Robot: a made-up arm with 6 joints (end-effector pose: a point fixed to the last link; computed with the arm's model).
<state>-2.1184 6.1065 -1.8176 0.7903 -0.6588 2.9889</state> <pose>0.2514 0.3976 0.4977 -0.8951 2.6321 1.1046</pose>
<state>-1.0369 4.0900 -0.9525 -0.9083 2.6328 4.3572</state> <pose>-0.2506 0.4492 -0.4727 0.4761 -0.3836 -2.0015</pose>
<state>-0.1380 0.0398 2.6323 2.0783 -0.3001 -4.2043</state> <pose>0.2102 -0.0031 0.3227 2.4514 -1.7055 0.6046</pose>
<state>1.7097 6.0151 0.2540 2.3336 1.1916 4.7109</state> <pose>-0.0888 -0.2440 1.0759 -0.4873 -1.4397 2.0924</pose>
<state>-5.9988 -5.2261 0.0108 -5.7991 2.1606 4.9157</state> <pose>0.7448 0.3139 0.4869 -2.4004 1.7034 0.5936</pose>
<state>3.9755 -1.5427 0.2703 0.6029 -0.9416 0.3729</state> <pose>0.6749 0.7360 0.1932 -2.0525 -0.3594 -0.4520</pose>
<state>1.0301 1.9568 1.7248 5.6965 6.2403 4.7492</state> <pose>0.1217 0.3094 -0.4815 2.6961 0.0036 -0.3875</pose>
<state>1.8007 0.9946 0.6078 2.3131 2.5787 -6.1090</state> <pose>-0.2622 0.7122 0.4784 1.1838 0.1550 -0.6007</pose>
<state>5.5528 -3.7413 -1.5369 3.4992 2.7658 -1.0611</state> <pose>0.4158 -0.3197 -0.2072 -1.7248 -0.6983 0.8347</pose>
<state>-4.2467 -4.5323 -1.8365 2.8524 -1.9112 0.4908</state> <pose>-0.3154 0.5725 0.3296 -1.5249 -1.0872 -0.6084</pose>
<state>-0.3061 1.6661 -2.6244 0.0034 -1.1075 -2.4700</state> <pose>0.2302 -0.0180 0.2139 2.2483 -1.1955 -1.4929</pose>
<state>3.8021 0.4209 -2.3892 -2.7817 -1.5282 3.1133</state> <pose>0.1420 -0.0021 0.6242 -0.7056 0.2517 -2.4877</pose>
